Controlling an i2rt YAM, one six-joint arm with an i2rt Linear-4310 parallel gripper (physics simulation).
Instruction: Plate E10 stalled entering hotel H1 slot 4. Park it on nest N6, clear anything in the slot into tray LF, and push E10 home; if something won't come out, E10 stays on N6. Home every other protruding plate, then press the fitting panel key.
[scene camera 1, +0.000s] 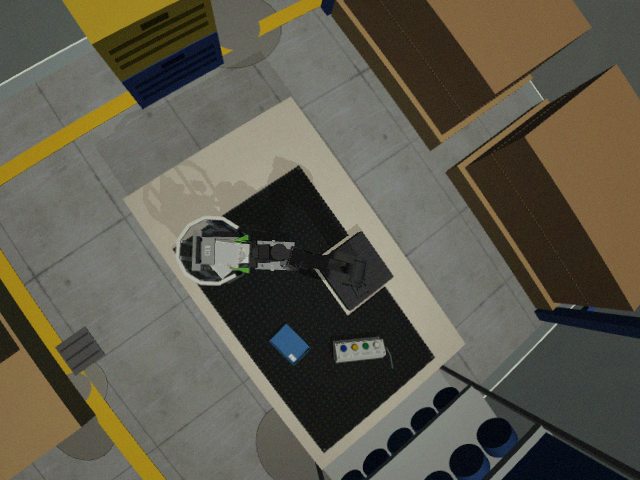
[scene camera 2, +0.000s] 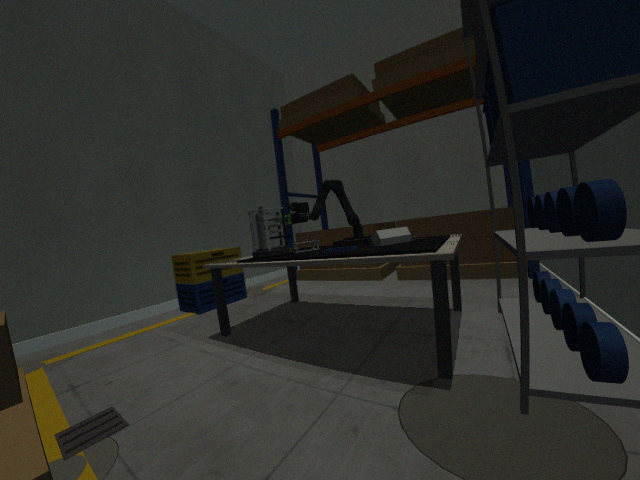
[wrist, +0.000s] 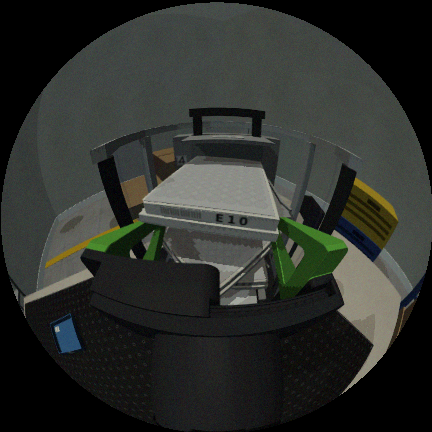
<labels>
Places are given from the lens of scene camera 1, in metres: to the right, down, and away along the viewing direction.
round plate rack (scene camera 1: 195, 248): -0.43, 0.03, 1.04
grey button box (scene camera 1: 372, 347): 0.23, 0.47, 1.32
The marked spots on the round plate rack and the grey button box are 0.85 m apart.
</labels>
